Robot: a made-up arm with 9 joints.
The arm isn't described. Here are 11 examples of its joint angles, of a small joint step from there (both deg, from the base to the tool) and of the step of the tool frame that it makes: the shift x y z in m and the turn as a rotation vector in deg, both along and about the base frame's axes.
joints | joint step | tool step
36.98 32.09 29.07 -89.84 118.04 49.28 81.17 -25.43 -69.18 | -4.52 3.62 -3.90 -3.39 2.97 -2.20 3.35 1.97 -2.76 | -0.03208 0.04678 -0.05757 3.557 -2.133 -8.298
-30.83 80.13 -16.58 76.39 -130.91 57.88 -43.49 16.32 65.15 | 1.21 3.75 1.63 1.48 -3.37 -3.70 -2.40 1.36 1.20 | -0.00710 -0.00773 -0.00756 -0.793 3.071 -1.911
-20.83 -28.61 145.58 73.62 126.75 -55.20 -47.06 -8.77 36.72 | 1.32 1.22 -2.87 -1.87 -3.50 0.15 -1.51 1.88 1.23 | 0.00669 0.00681 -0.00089 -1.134 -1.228 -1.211
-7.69 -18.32 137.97 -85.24 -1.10 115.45 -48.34 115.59 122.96 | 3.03 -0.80 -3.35 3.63 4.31 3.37 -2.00 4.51 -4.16 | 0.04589 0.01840 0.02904 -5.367 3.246 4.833
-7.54 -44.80 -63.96 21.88 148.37 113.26 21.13 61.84 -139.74 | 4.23 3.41 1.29 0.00 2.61 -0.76 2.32 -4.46 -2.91 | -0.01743 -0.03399 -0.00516 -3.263 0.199 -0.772
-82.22 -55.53 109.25 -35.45 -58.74 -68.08 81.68 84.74 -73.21 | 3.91 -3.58 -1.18 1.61 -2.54 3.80 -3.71 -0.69 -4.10 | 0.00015 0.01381 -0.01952 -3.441 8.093 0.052
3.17 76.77 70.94 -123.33 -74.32 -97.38 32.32 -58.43 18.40 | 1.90 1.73 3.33 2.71 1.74 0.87 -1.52 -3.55 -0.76 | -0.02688 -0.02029 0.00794 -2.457 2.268 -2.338
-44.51 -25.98 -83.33 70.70 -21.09 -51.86 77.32 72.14 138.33 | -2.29 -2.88 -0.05 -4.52 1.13 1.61 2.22 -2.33 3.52 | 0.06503 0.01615 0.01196 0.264 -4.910 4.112
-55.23 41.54 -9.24 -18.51 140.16 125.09 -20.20 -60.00 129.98 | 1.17 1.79 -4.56 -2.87 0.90 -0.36 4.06 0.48 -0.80 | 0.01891 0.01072 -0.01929 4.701 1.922 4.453
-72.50 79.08 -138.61 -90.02 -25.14 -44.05 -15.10 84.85 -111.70 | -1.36 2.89 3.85 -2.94 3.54 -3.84 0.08 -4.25 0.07 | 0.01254 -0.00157 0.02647 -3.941 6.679 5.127
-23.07 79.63 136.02 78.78 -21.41 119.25 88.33 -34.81 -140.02 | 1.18 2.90 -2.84 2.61 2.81 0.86 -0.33 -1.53 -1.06 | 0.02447 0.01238 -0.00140 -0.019 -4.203 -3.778
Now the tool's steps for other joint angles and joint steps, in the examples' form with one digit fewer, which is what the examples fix.
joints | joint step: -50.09 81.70 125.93 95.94 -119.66 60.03 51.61 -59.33 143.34 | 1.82 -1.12 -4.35 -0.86 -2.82 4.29 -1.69 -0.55 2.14
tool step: -0.0007 -0.0445 0.0441 -7.21 -1.27 1.11
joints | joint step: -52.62 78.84 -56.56 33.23 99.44 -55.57 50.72 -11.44 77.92 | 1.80 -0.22 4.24 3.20 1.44 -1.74 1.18 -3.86 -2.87
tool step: -0.0299 -0.0104 0.0288 -0.80 6.92 -3.54
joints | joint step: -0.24 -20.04 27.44 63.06 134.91 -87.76 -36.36 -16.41 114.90 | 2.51 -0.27 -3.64 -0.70 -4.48 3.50 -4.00 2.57 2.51
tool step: 0.0208 0.0221 0.0449 -5.67 -0.64 3.05
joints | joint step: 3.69 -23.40 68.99 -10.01 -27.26 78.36 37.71 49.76 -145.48 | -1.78 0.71 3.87 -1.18 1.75 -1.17 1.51 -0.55 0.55
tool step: 0.0416 -0.0219 -0.0066 -2.19 -6.02 -0.53
